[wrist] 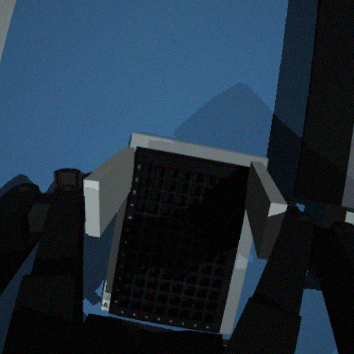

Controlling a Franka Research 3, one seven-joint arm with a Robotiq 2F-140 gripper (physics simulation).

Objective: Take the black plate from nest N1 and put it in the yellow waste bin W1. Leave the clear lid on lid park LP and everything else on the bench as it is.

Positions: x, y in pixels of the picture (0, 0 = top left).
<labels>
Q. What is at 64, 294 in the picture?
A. My gripper.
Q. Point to a nest N1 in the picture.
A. At 137, 139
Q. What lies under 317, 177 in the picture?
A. A grey machine.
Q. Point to a black plate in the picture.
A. At 183, 216
</labels>
